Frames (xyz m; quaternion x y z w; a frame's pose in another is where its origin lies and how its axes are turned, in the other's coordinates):
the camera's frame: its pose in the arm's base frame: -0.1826 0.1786 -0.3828 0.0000 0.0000 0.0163 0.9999
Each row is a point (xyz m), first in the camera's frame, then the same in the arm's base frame.
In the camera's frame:
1: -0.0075 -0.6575 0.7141
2: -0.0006 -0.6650 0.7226
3: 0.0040 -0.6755 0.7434
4: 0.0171 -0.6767 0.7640
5: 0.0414 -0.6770 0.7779
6: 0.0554 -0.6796 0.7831
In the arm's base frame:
1: -0.1687 -0.4788 0.3313
2: -0.1615 -0.4861 0.3398
3: -0.1566 -0.4964 0.3606
4: -0.1435 -0.4972 0.3812
5: -0.1192 -0.4967 0.3951
6: -0.1051 -0.4988 0.4003

